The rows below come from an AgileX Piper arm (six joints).
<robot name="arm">
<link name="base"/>
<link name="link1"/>
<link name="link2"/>
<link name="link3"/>
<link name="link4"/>
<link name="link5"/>
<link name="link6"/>
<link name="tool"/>
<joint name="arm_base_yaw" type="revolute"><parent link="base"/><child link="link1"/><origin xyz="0.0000 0.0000 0.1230" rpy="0.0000 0.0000 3.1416"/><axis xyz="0 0 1"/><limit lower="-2.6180" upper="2.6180"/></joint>
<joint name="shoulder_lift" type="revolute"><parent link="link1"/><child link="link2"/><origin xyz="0.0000 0.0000 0.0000" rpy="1.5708 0.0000 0.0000"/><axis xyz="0 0 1"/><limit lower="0.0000" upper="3.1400"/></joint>
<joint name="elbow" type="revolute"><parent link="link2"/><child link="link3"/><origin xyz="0.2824 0.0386 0.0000" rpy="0.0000 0.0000 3.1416"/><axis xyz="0 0 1"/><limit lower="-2.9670" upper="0.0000"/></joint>
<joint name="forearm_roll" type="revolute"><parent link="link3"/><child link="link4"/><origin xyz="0.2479 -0.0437 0.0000" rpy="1.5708 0.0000 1.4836"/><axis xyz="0 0 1"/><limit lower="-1.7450" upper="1.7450"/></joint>
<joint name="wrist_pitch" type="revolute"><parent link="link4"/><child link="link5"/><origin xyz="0.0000 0.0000 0.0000" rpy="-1.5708 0.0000 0.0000"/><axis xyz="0 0 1"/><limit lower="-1.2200" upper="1.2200"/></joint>
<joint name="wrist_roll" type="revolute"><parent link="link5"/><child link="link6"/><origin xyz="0.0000 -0.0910 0.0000" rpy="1.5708 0.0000 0.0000"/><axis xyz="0 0 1"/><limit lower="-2.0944" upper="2.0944"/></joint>
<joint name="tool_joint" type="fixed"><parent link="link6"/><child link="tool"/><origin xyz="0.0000 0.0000 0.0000" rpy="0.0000 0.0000 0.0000"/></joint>
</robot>
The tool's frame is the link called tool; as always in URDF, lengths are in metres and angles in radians.
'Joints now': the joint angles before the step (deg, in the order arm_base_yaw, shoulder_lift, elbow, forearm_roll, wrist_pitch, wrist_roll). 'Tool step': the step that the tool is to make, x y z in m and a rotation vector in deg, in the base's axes. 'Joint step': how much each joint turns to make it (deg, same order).
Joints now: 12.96, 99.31, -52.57, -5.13, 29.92, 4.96
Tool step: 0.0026, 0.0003, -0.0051, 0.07, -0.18, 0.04
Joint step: -0.07, 1.06, -0.04, -0.07, -1.22, 0.02
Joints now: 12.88, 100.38, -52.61, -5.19, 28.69, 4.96
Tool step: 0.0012, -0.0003, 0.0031, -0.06, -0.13, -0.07
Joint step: -0.08, -0.23, -0.53, -0.06, 0.66, -0.01
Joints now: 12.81, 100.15, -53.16, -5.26, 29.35, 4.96
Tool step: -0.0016, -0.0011, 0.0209, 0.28, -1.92, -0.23
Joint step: -0.07, -3.22, -1.04, -0.02, 2.34, 0.00
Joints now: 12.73, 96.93, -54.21, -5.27, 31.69, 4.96
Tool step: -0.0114, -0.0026, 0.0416, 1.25, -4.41, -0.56
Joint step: -0.01, -7.31, -0.94, 0.51, 3.69, 0.00
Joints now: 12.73, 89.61, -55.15, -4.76, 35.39, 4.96
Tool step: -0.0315, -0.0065, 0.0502, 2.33, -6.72, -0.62
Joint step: -0.01, -11.49, 1.05, 1.00, 3.37, -0.03
